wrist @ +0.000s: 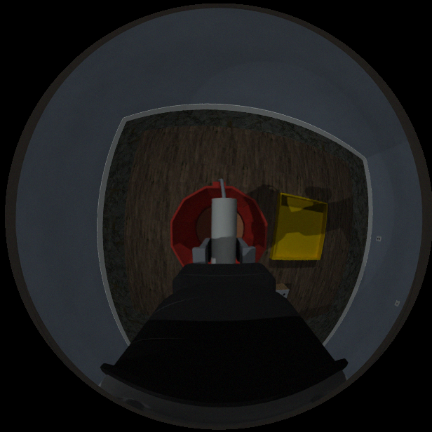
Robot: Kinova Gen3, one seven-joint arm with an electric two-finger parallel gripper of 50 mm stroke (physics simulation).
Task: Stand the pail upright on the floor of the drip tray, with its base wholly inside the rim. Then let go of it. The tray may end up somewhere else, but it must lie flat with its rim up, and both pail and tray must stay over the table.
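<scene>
The red pail point(185, 220) hangs below my gripper, seen from above into its open mouth, with a brownish bottom inside. Its thick pale grey handle grip point(224, 220) lies between my fingers, and a thin wire runs from it to the rim. My gripper point(223, 245) is shut on this handle. The pail's base is hidden, so its height cannot be told. The yellow drip tray point(299, 235) lies flat with its rim up on the table, right of the pail and apart from it in this view. Shadows fall across the tray.
The brown wooden table point(170, 155) lies below, with dark floor around it and grey-blue walls beyond. A corner of a pale block or plate point(283, 290) shows below the tray, partly hidden by the black gripper body.
</scene>
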